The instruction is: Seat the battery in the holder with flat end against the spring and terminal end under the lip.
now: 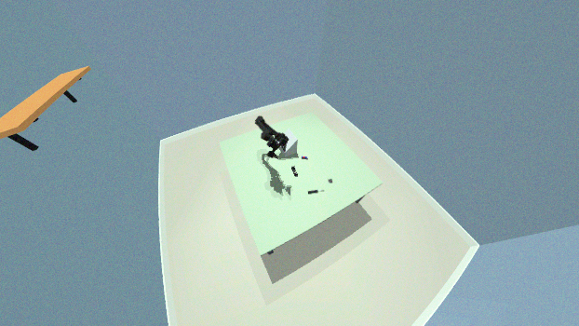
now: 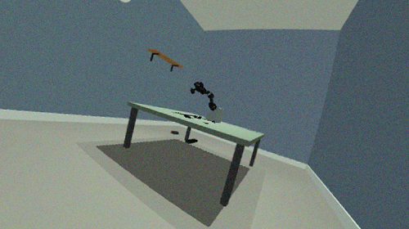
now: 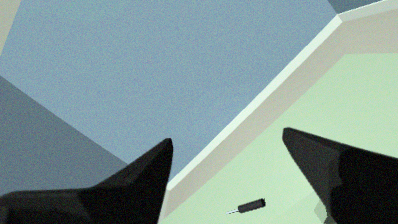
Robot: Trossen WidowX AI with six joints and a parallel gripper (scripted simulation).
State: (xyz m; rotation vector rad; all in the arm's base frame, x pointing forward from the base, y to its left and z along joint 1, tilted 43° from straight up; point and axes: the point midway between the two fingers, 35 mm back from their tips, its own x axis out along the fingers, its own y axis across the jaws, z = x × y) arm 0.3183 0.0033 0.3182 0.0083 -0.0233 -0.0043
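Now: gripper tip 35 cm above the battery, 32 cm to the right of it and 14 cm past it.
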